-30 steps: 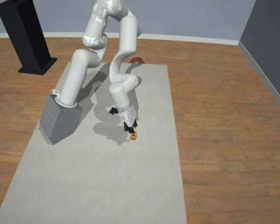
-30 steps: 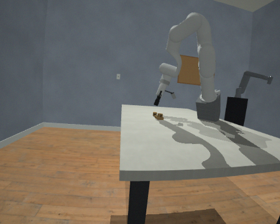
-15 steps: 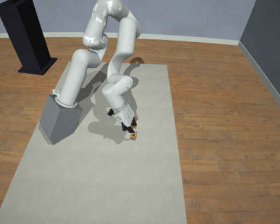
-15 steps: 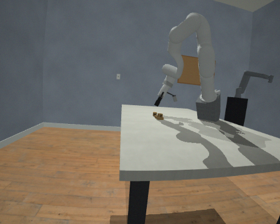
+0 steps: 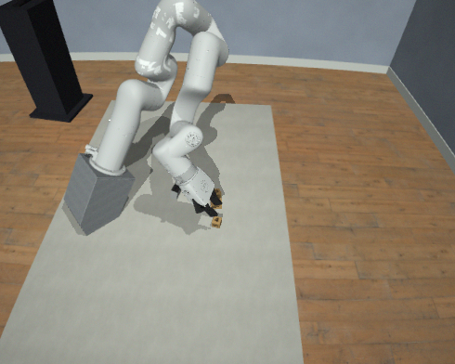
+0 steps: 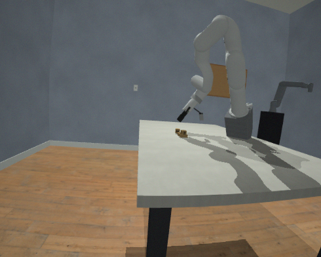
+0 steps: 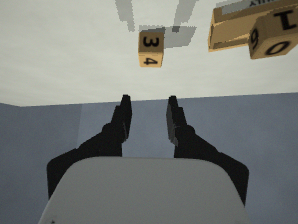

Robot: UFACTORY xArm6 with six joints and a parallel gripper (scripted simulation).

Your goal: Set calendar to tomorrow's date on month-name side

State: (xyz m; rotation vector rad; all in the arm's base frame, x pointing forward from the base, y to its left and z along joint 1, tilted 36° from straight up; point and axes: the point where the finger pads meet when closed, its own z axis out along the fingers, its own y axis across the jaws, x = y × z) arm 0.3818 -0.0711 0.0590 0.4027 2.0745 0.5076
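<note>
Right now my hand is 90 mm above the wooden digit cube and 10 mm short of it. Also, from my hand: wooden calendar tray (100 mm to the left, 90 mm below, 10 mm behind).
</note>
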